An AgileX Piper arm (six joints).
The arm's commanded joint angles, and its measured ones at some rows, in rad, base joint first. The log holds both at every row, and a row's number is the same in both.
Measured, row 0:
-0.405, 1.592, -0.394, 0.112, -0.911, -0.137
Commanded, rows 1 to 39:
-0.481, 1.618, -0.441, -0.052, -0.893, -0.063
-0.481, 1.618, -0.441, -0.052, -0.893, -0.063
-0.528, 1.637, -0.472, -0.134, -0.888, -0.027
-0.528, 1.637, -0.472, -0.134, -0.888, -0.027
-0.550, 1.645, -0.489, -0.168, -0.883, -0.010
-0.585, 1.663, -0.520, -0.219, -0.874, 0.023
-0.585, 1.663, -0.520, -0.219, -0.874, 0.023
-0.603, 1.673, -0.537, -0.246, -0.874, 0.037
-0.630, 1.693, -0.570, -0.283, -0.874, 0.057
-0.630, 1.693, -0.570, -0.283, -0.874, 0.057
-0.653, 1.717, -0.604, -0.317, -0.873, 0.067
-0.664, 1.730, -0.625, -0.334, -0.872, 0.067
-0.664, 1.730, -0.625, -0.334, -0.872, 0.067
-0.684, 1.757, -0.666, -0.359, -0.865, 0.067
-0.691, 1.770, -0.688, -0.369, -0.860, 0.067
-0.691, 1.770, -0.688, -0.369, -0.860, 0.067
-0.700, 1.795, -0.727, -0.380, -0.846, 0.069
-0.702, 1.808, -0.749, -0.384, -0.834, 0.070
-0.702, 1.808, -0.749, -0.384, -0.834, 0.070
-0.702, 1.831, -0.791, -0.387, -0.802, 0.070
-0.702, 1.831, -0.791, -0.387, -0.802, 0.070
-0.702, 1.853, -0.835, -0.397, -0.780, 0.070
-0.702, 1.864, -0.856, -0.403, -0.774, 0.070
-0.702, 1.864, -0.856, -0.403, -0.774, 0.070
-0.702, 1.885, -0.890, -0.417, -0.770, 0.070
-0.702, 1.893, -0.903, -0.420, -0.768, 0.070
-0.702, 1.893, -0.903, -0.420, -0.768, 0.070
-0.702, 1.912, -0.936, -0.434, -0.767, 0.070
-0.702, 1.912, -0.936, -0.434, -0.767, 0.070
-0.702, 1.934, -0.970, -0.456, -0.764, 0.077
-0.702, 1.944, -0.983, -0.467, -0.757, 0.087
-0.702, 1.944, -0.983, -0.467, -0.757, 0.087
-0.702, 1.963, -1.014, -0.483, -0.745, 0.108
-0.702, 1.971, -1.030, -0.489, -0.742, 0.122
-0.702, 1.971, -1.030, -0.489, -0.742, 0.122
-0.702, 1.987, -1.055, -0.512, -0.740, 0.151
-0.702, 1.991, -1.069, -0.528, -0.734, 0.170
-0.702, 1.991, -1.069, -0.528, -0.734, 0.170
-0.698, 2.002, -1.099, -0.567, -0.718, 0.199
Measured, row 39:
-0.719, 1.988, -1.038, -0.464, -0.673, 0.157
